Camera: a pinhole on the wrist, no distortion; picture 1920 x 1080 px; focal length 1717.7 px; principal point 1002.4 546.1 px. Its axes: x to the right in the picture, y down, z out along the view. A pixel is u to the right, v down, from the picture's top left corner.
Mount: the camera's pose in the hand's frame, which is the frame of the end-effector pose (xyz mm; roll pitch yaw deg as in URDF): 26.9 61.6 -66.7 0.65 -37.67 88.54
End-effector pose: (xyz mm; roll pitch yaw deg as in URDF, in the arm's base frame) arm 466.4 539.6 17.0 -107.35 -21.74 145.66
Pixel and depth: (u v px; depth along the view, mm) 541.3 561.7 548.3
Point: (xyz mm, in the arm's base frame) 327.2 173.2 292.0
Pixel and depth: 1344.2 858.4 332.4
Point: 353.6 310.5 16.9
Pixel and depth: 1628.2 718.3 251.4
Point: 348.2 395.6 -17.3
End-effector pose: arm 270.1 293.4 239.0 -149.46 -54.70 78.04
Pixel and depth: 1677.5 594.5 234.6
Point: 202.9 442.5 171.5
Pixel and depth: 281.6 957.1 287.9
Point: 40.0 289.9 219.3
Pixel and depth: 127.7 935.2 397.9
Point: -98.1 276.4 220.3
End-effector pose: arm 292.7 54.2 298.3 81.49 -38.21 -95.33
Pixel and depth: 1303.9 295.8 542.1
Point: -164.8 -68.1 260.2
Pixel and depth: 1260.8 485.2 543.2
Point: -155.9 -28.5 214.3
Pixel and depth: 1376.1 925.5 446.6
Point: -67.9 94.8 191.3
